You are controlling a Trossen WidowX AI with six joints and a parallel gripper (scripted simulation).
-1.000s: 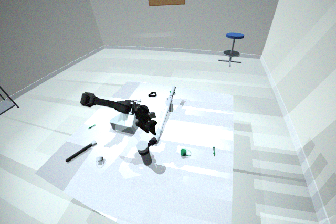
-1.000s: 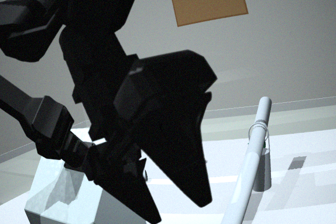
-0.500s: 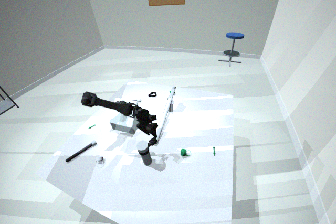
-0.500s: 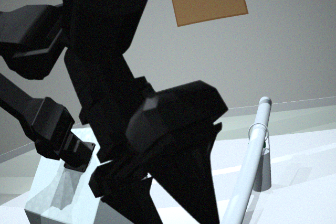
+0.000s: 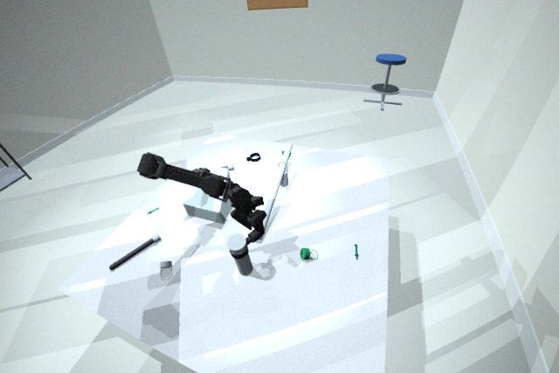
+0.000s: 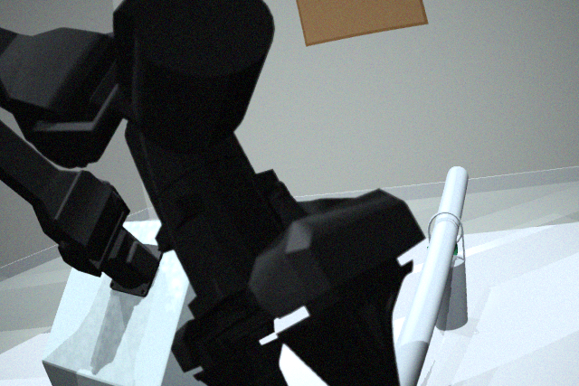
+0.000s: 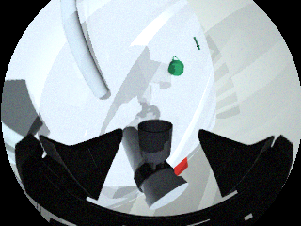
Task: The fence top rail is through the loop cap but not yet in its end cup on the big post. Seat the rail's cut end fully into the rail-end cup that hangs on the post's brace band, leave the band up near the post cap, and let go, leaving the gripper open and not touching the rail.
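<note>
My gripper tip is now 2 cm to the left of the dark cup, 1 cm past it and 1 cm above it. The rest, counted from my gripper tip: green ring: 20 cm ahead, 15 cm below, 6 cm to the left.
</note>
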